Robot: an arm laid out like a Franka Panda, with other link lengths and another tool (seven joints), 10 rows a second.
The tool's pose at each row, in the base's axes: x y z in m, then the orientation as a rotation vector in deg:
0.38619 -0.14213 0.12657 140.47 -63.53 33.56
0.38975 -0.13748 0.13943 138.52 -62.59 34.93
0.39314 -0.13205 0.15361 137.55 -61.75 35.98
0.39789 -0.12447 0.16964 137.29 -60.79 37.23
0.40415 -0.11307 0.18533 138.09 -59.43 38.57
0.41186 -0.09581 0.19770 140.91 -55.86 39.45
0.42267 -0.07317 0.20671 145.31 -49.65 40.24
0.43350 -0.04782 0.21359 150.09 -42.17 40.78
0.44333 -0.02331 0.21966 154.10 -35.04 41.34
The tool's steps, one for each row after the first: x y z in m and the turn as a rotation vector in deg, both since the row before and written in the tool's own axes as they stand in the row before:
0.00595 -0.00339 -0.01236 -1.13 1.91 -0.18
0.00653 -0.00322 -0.01375 -0.44 1.26 -0.28
0.00745 -0.00506 -0.01599 0.23 1.08 -0.39
0.00635 -0.00863 -0.01734 1.11 0.75 -0.76
0.00243 -0.01429 -0.01733 2.36 0.15 -2.54
0.00038 -0.02133 -0.01599 3.55 -0.03 -4.40
-0.00039 -0.02459 -0.01423 3.96 -0.18 -5.15
0.00097 -0.02435 -0.01185 3.61 -0.04 -4.71

